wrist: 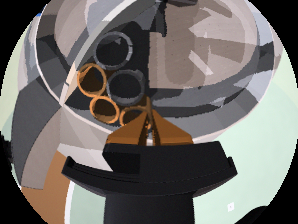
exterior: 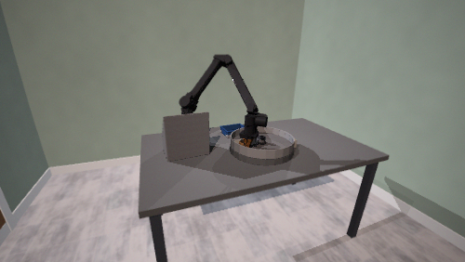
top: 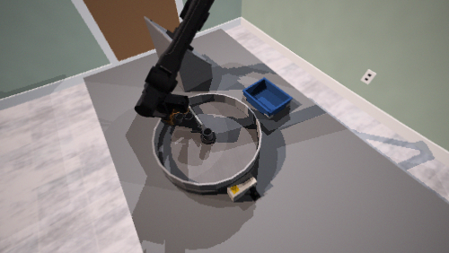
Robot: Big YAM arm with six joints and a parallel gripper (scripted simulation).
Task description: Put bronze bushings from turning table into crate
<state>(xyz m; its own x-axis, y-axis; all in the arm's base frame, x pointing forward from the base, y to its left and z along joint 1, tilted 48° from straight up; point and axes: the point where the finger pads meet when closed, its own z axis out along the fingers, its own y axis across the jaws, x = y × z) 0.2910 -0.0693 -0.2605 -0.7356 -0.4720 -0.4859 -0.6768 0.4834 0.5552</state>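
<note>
The blue crate lies 460 mm to the left of my hand, 110 mm ahead of it and 60 mm below it. From my hand the other things lie so: round turning table (150 mm ahead, 100 mm to the left, 30 mm below).
</note>
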